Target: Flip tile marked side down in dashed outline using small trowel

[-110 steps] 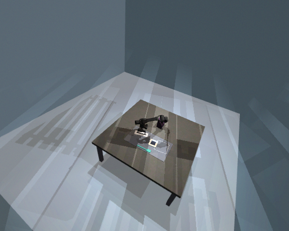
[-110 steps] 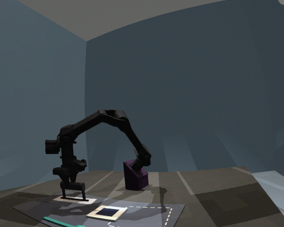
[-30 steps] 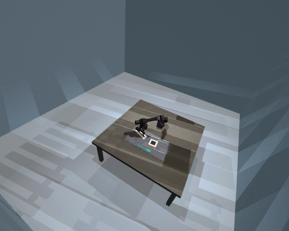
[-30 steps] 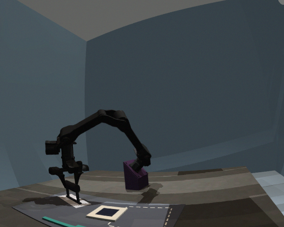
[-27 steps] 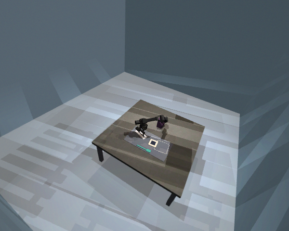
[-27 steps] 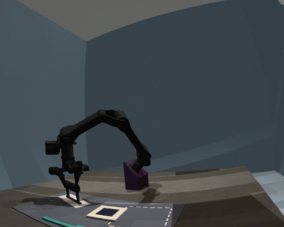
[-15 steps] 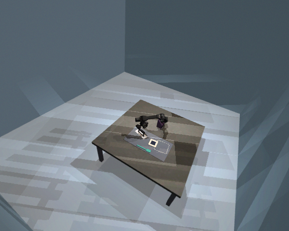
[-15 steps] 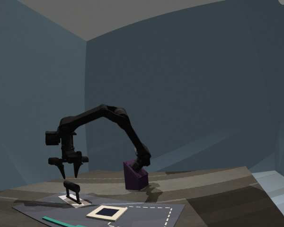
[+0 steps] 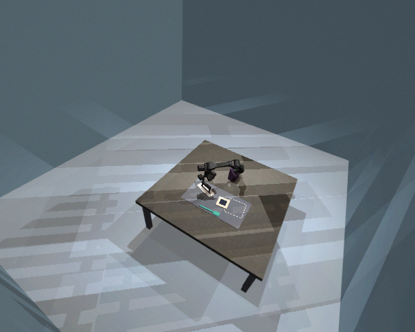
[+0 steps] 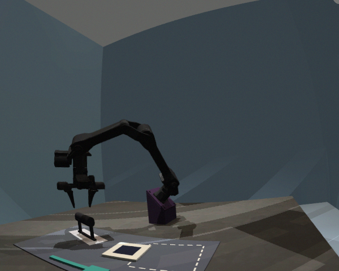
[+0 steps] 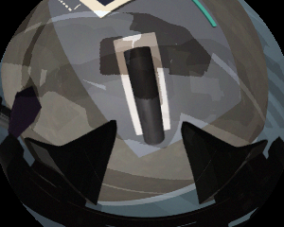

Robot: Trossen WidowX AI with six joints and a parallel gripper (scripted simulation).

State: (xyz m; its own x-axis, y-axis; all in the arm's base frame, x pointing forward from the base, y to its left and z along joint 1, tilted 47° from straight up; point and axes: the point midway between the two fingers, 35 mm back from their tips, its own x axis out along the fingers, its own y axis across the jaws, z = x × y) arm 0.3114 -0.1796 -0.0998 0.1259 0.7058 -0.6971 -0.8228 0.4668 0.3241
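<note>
My gripper tip is now 10 mm short of the trowel, 30 mm to the right of it and 80 mm above it. From my gripper tip the other things lie so: grey mat 80 mm ahead, 170 mm to the left, 130 mm below; tile 70 mm ahead, 240 mm to the left, 110 mm below; teal-green flat tool 220 mm ahead, 190 mm to the left, 110 mm below.
</note>
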